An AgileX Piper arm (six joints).
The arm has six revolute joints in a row. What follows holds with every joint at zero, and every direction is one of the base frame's.
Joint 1 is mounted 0.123 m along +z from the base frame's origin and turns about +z.
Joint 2 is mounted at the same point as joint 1 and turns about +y.
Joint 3 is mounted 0.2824 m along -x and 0.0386 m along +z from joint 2 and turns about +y.
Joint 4 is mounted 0.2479 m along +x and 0.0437 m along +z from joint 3 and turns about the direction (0.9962, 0, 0.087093).
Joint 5 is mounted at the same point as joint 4 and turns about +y.
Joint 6 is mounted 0.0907 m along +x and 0.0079 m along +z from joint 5 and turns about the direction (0.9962, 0, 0.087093).
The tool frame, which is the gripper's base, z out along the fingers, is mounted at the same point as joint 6; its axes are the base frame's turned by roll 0, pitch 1.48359 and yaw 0 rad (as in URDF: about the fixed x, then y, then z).
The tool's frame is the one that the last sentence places.
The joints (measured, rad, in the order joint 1, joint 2, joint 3, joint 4, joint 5, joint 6), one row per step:
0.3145, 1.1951, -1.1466, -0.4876, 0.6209, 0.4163
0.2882, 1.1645, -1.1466, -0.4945, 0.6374, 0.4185
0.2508, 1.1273, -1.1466, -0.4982, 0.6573, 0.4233
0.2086, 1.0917, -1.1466, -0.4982, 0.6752, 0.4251
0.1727, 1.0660, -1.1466, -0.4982, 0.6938, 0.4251
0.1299, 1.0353, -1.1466, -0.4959, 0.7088, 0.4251
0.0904, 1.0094, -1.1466, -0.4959, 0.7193, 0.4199
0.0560, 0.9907, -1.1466, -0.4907, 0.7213, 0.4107
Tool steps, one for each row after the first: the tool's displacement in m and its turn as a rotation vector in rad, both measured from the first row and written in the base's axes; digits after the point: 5 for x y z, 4 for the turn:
-0.00702, -0.01010, 0.00681, 0.0005, -0.0173, -0.0355
-0.01613, -0.02295, 0.01459, 0.0072, -0.0372, -0.0849
-0.02550, -0.03583, 0.02161, 0.0142, -0.0563, -0.1364
-0.03298, -0.04604, 0.02602, 0.0167, -0.0654, -0.1811
-0.04231, -0.05709, 0.03145, 0.0228, -0.0820, -0.2306
-0.05066, -0.06648, 0.03600, 0.0211, -0.0980, -0.2727
-0.05684, -0.07354, 0.03940, 0.0199, -0.1128, -0.3029

